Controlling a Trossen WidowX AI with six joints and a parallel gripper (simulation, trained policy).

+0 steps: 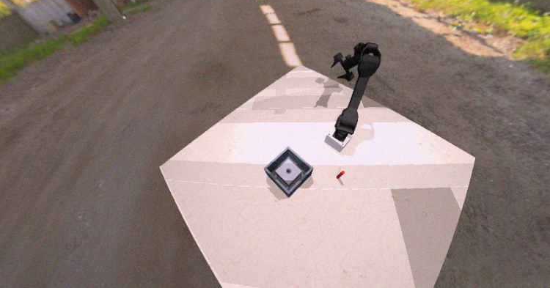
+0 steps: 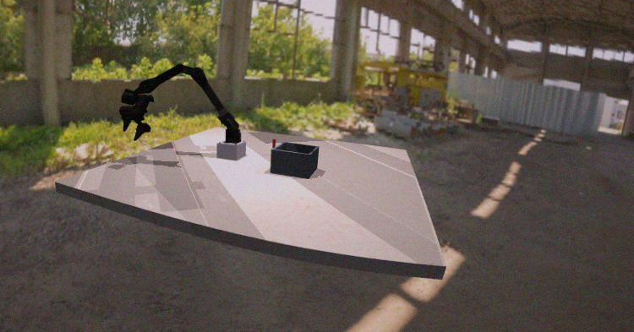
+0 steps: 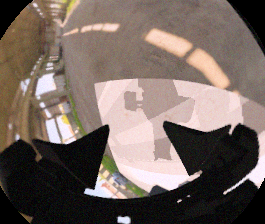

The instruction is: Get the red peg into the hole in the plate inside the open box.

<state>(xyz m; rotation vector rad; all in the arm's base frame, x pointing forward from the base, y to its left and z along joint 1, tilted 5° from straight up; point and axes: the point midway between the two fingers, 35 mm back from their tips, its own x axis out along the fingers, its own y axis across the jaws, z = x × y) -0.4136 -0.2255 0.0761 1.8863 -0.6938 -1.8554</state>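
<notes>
Now: the red peg 600 mm ahead of my gripper tip, 340 mm to the left of it and 70 mm below it. From my gripper tip the other things lie so: dark box: 730 mm ahead, 130 mm to the left, 90 mm below.
</notes>
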